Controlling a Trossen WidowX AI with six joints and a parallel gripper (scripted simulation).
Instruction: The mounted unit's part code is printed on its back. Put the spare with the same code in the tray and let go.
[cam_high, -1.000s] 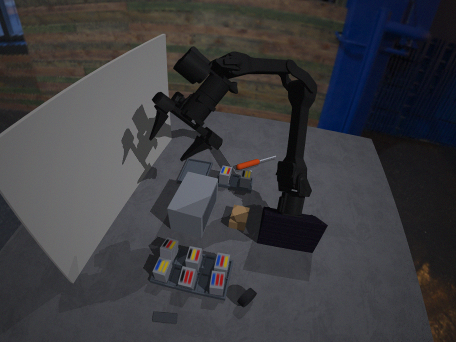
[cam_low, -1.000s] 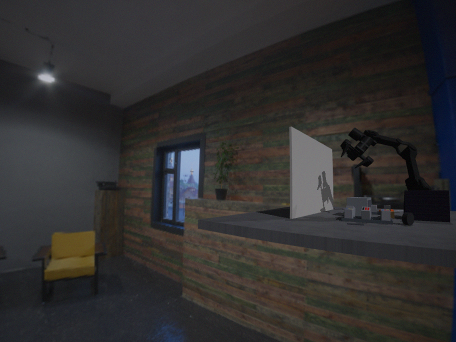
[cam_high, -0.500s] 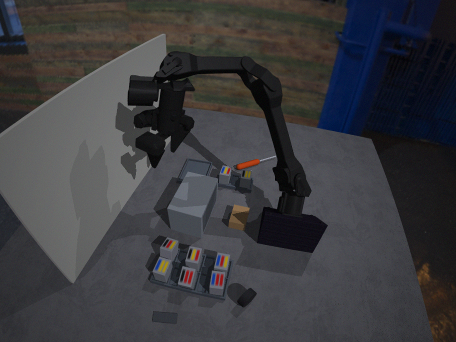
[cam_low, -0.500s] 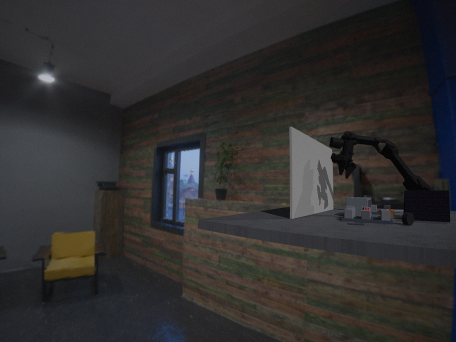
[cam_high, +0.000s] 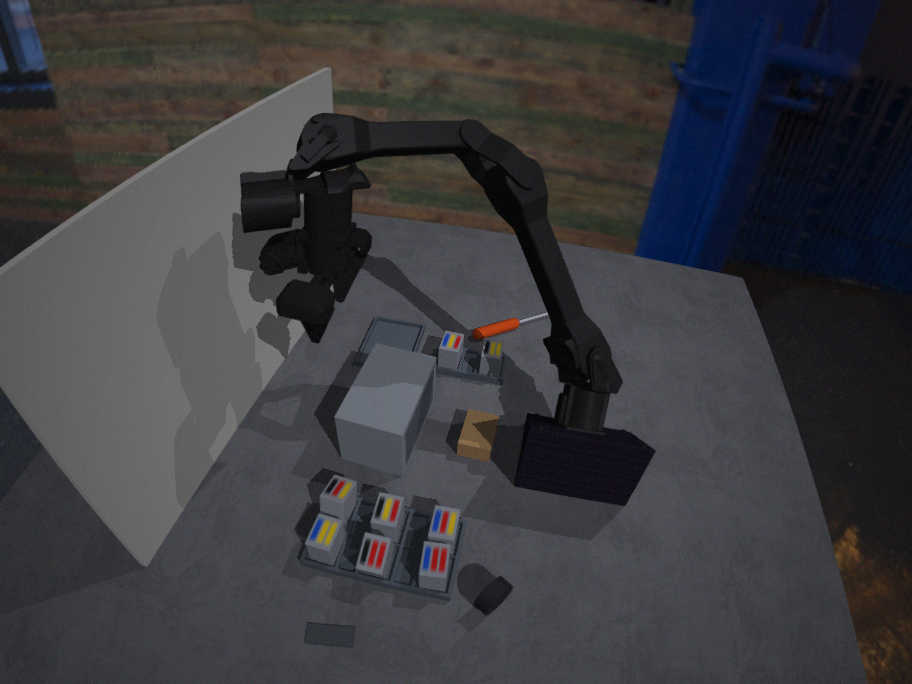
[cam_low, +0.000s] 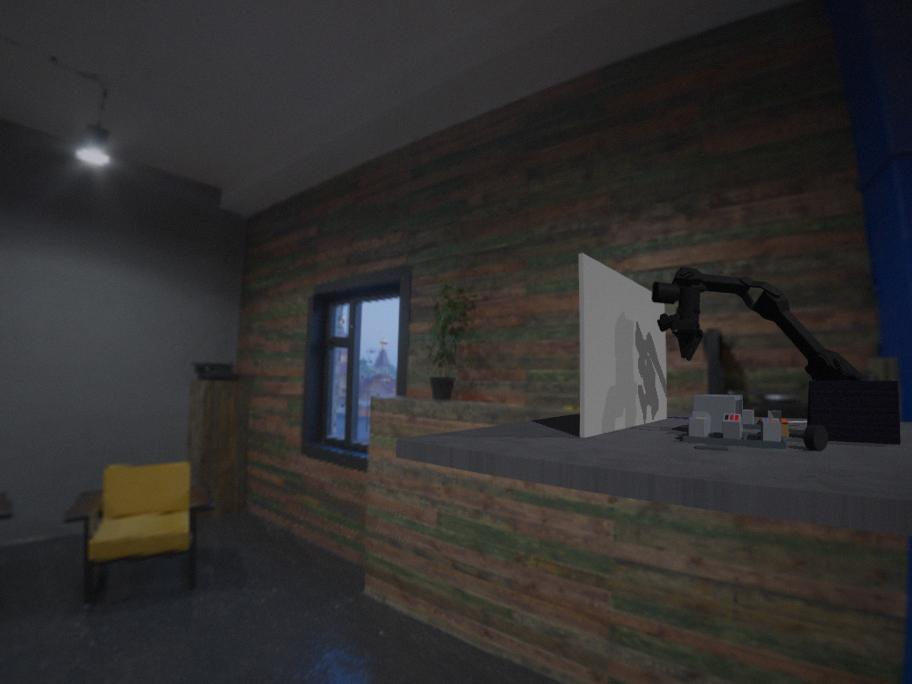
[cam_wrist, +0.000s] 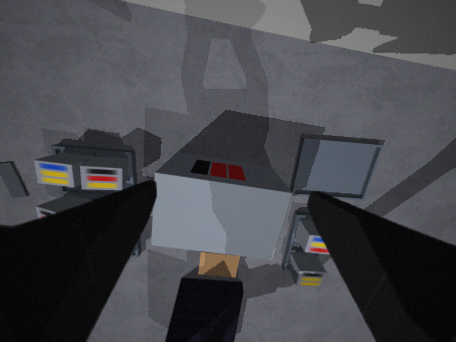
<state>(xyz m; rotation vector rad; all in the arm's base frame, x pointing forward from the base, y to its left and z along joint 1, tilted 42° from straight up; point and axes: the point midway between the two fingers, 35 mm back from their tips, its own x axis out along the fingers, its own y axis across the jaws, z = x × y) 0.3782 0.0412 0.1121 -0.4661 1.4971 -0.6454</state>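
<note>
The grey rack is 110 mm behind my gripper tip, 220 mm to the left of it and 190 mm below it. Also, from my gripper tip: grey mounted unit (80 mm behind, 20 mm to the left, 150 mm below); tray (50 mm behind, 180 mm to the right, 200 mm below); grey panel (150 mm ahead, 30 mm to the right, 30 mm above).
</note>
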